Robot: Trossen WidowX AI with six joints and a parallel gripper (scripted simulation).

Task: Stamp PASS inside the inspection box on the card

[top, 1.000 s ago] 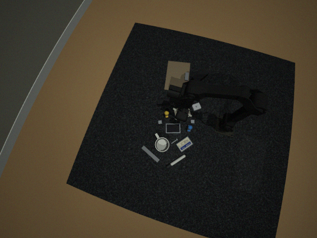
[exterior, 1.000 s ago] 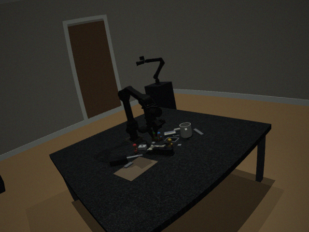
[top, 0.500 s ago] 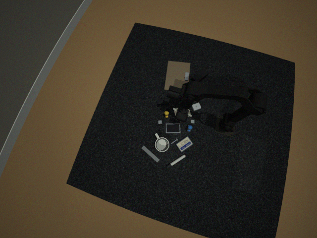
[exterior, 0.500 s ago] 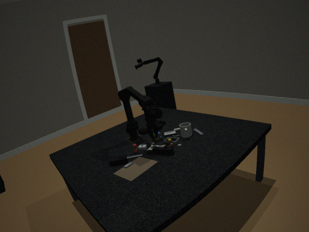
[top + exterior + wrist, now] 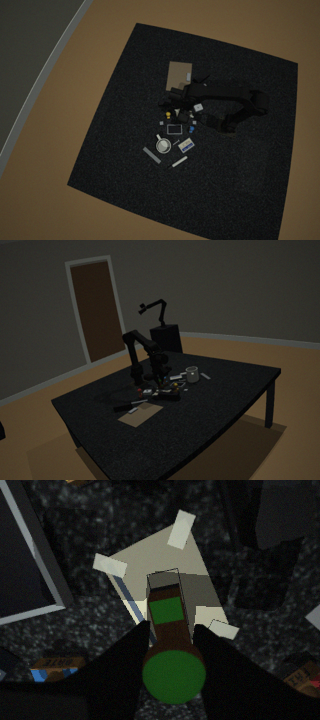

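The cream card lies 6 cm below my gripper tip and 1 cm behind it. Also, from my gripper tip: yellow-knob stamp (9 cm ahead, 4 cm to the left, 4 cm below); blue-knob stamp (10 cm to the left, 6 cm behind, 4 cm below); PASS stamp (1 cm below).
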